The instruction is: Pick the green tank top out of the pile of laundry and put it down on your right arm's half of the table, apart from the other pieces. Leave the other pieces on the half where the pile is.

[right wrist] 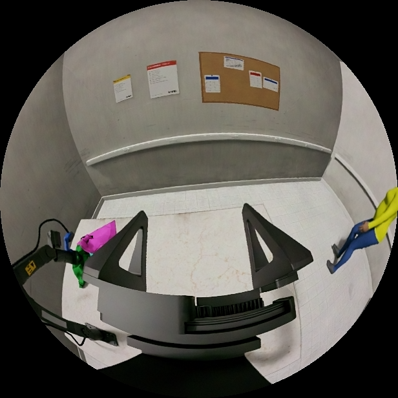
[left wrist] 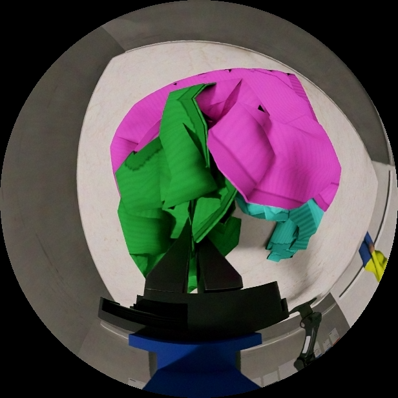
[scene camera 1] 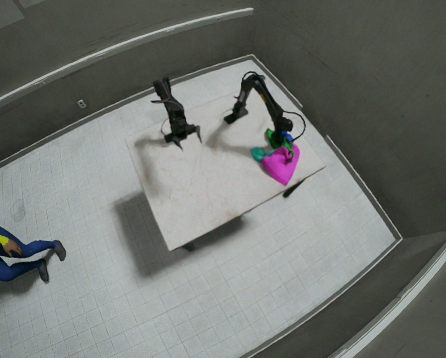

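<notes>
The green tank top [scene camera 1: 270, 134] [left wrist: 185, 160] [right wrist: 78, 274] lies bunched up, partly over a magenta piece [scene camera 1: 281, 167] [left wrist: 295, 150] [right wrist: 102, 237]. A teal piece [scene camera 1: 258, 153] [left wrist: 290, 235] shows partly from under the magenta one. My left gripper [left wrist: 192, 220] is low at the pile, its fingers together with folds of the green cloth pinched between and around them. In scene camera 1 its fingertips are hard to make out among the cloth. My right gripper [scene camera 1: 191, 145] [right wrist: 193, 211] is open and empty above the left part of the table, well apart from the pile.
The pale table [scene camera 1: 200, 200] [left wrist: 95, 150] [right wrist: 200, 240] carries the pile near its right end in scene camera 1. A person in blue trousers [scene camera 1: 30, 250] [right wrist: 357, 245] is on the floor beyond the table's left side there. Grey walls surround the room.
</notes>
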